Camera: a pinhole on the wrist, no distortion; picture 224 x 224 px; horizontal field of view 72.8 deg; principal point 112.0 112.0 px. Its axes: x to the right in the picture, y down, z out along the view. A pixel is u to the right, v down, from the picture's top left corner.
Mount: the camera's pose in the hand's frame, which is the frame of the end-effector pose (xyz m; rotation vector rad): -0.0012 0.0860 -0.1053 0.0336 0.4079 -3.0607
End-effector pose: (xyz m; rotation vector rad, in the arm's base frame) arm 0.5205 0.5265 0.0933 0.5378 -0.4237 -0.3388
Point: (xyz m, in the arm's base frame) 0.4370 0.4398 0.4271
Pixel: 83.9 67.3
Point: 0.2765 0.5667 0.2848
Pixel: 182.3 64.9
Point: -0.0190 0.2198 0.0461
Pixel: 209.0 196.4
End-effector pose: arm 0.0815 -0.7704 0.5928 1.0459 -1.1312 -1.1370
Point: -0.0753 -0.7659 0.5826
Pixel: 118.8 135.2
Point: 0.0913 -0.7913 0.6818
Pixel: 58.8 73.3
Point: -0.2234 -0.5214 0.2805
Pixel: 217.1 205.0
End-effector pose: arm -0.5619 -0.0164 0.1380 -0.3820 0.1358 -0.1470
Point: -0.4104 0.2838 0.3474
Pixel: 73.6 19.8
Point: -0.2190 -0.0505 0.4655
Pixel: 13.8 141.8
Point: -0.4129 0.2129 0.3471
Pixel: 70.5 46.4
